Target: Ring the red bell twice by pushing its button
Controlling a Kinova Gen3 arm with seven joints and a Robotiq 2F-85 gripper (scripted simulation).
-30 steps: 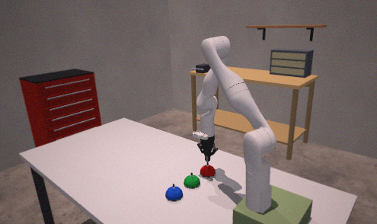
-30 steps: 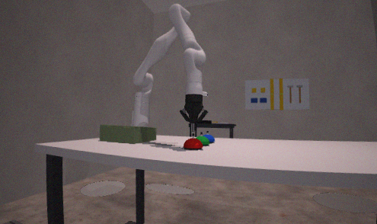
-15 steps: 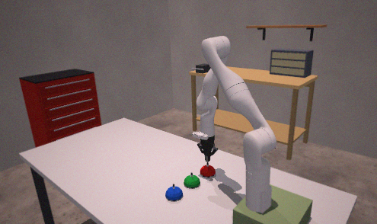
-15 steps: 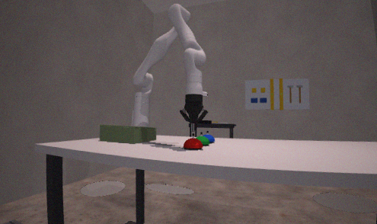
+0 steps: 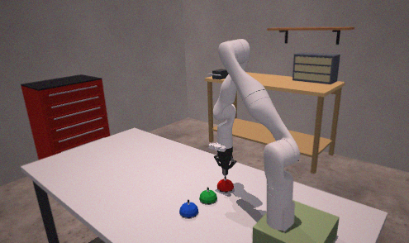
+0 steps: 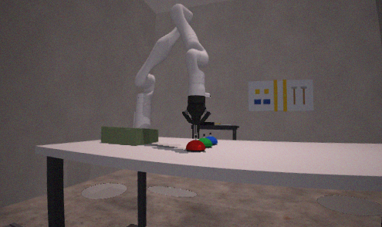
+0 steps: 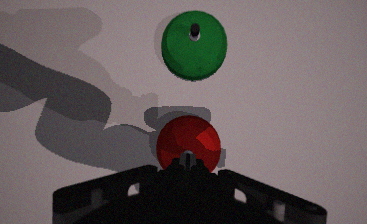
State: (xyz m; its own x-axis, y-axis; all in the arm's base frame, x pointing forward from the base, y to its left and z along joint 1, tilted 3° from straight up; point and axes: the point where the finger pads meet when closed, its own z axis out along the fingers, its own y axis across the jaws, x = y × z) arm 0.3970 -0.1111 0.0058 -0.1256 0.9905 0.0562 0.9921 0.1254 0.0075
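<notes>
Now: hand 5 cm above the red bell. Round my hand: green bell 13 cm to the left, 5 cm below, 2 cm behind; then blue bell 26 cm to the left, 5 cm below, 3 cm behind.
</notes>
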